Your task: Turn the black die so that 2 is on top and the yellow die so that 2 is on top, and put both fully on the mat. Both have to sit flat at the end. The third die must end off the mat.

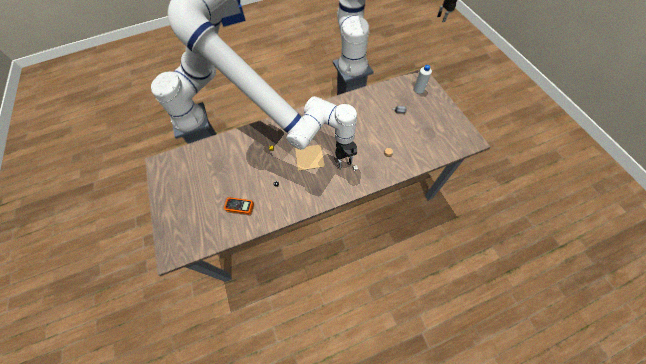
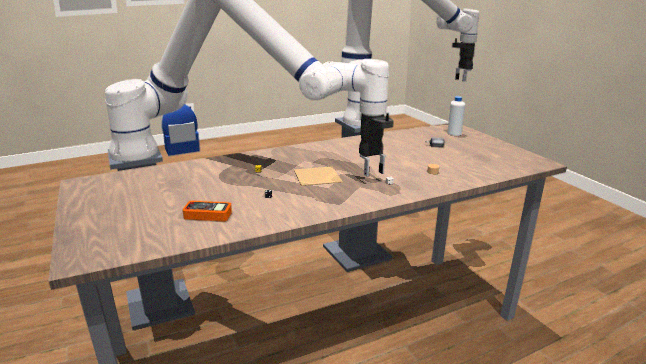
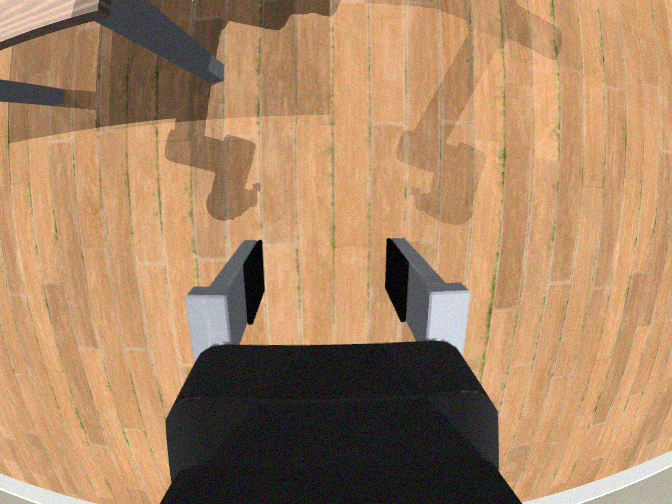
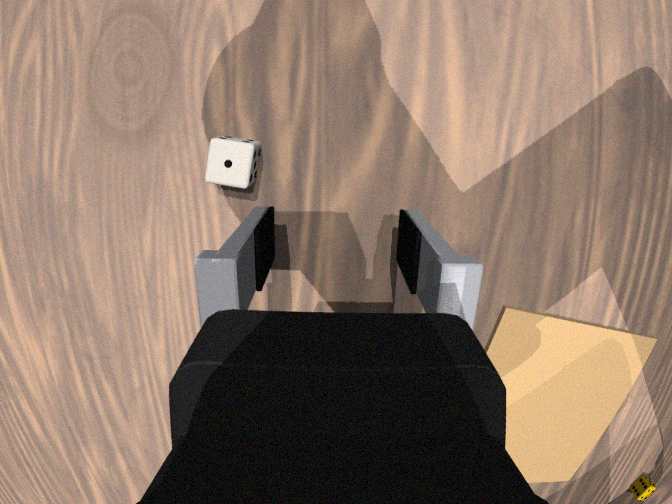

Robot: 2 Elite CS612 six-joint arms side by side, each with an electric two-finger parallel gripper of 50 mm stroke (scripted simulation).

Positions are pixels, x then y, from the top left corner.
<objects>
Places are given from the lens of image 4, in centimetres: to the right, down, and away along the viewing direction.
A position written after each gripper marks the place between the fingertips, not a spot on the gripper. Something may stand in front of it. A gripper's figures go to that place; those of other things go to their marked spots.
right gripper (image 4: 336, 233): 0, -1, 17
tan mat (image 4: 566, 379): 15, 8, 23
white die (image 4: 233, 162): -4, -4, 17
The marked spots on the white die and the tan mat are 23 cm apart.
</objects>
